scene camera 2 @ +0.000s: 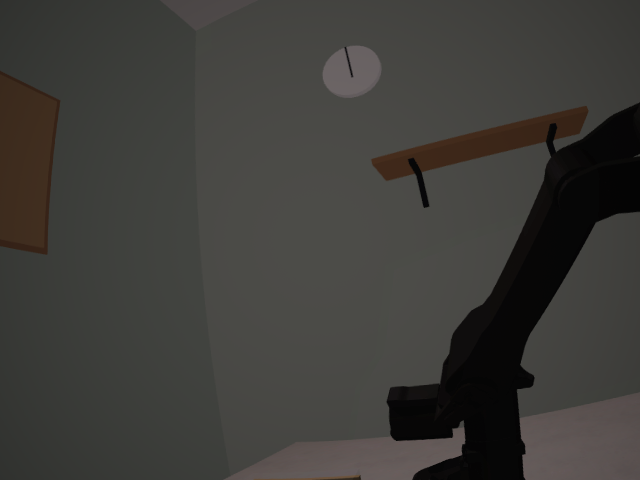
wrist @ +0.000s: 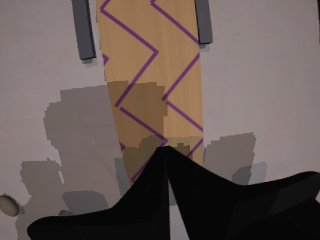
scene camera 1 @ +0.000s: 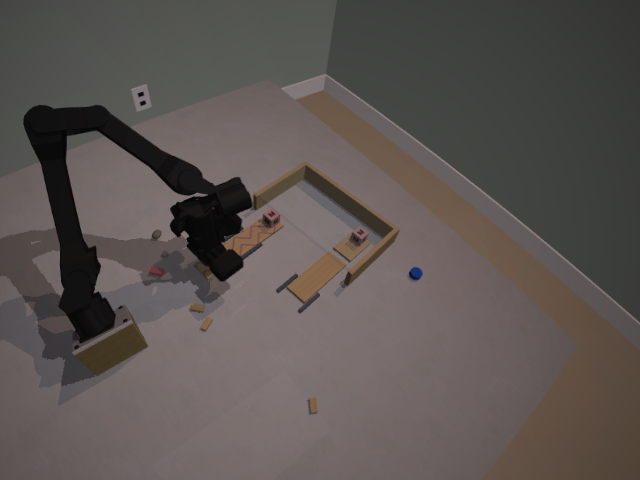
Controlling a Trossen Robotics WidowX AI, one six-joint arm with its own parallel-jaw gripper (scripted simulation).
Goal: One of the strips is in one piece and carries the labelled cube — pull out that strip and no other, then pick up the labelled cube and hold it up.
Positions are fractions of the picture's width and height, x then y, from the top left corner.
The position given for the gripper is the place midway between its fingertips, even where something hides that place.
In view: the gripper (scene camera 1: 0.33,0.55).
The gripper shows as well in the wrist view (wrist: 0.51,0.64).
